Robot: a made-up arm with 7 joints. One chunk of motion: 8 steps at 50 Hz.
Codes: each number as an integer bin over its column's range. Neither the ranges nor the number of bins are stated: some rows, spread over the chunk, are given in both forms.
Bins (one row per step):
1: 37 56 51 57 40 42
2: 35 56 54 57 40 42
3: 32 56 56 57 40 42
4: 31 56 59 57 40 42
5: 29 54 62 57 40 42
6: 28 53 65 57 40 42
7: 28 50 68 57 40 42
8: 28 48 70 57 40 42
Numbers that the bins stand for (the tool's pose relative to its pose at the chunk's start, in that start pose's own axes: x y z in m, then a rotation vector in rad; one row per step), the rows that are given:
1: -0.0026 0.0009 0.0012 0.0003 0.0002 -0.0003
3: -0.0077 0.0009 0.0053 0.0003 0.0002 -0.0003
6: -0.0117 -0.0018 0.0125 0.0003 0.0002 -0.0003
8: -0.0117 -0.0064 0.0166 0.0003 0.0002 -0.0003
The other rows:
2: -0.0046 0.0009 0.0036 0.0003 0.0002 -0.0003
4: -0.0087 0.0009 0.0077 0.0003 0.0002 -0.0003
5: -0.0107 -0.0009 0.0101 0.0003 0.0002 -0.0003
7: -0.0117 -0.0045 0.0149 0.0003 0.0002 -0.0003

